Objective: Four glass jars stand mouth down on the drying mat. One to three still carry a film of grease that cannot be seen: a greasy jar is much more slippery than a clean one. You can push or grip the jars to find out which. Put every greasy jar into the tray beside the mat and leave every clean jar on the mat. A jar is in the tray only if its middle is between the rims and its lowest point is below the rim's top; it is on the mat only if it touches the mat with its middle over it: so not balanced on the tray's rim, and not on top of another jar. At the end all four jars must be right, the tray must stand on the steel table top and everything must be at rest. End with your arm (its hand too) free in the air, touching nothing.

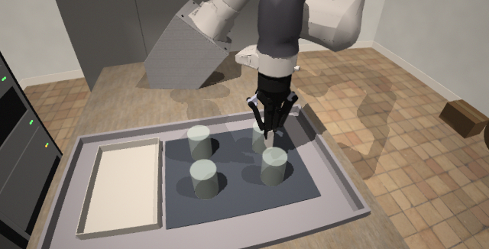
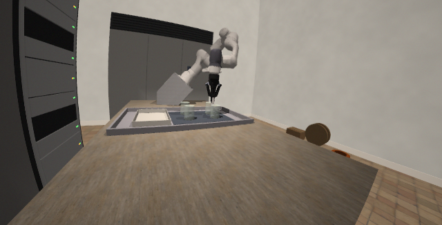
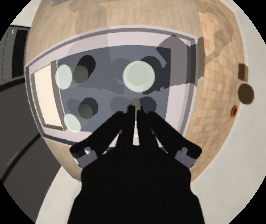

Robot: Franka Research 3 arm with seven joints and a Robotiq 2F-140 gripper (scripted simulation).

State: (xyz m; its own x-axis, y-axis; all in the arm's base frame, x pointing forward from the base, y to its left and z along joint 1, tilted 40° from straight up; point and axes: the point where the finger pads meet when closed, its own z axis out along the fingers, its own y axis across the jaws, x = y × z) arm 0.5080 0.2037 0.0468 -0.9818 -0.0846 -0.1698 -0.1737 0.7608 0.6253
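The dark drying mat is 11 cm below my hand, 9 cm to the right of it and 1 cm ahead of it. Round my hand: rimmed steel table top 20 cm to the right, 11 cm below, 5 cm ahead; cream tray 41 cm to the right, 10 cm below, 7 cm ahead.
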